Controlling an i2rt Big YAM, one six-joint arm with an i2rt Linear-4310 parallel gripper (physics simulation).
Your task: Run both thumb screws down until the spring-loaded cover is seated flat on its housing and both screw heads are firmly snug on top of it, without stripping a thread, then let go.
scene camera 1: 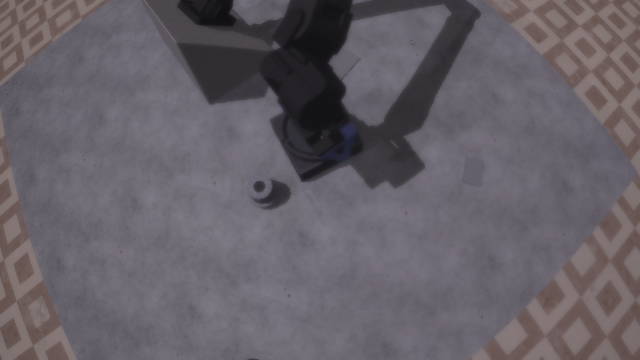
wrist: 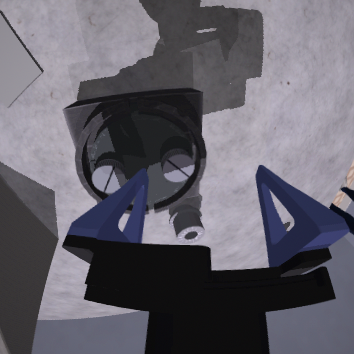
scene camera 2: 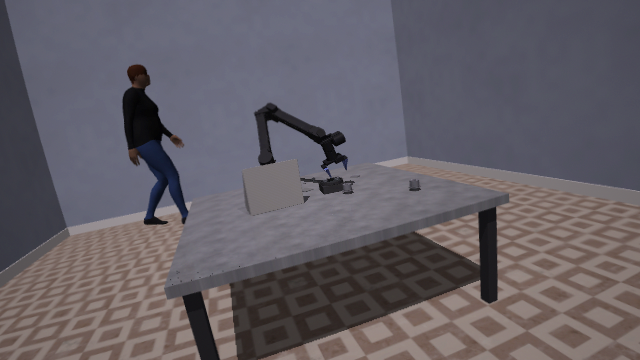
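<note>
The dark square housing stands on the table. Its dark round cover sits inside a raised ring in the wrist view. Two pale slotted screw heads stand above the cover: the left screw and the right screw. How far each is down cannot be told. My gripper is open and empty above the housing. In the wrist view its left fingertip shows between the two screws and its right fingertip is out beyond the housing's right side. In scene camera 1 the arm hides both screws.
A stepped grey cylinder stands close to the housing. Another one stands farther off. A large grey wedge-shaped block is on the housing's other side. A thin grey plate lies flat. A person is beyond the table.
</note>
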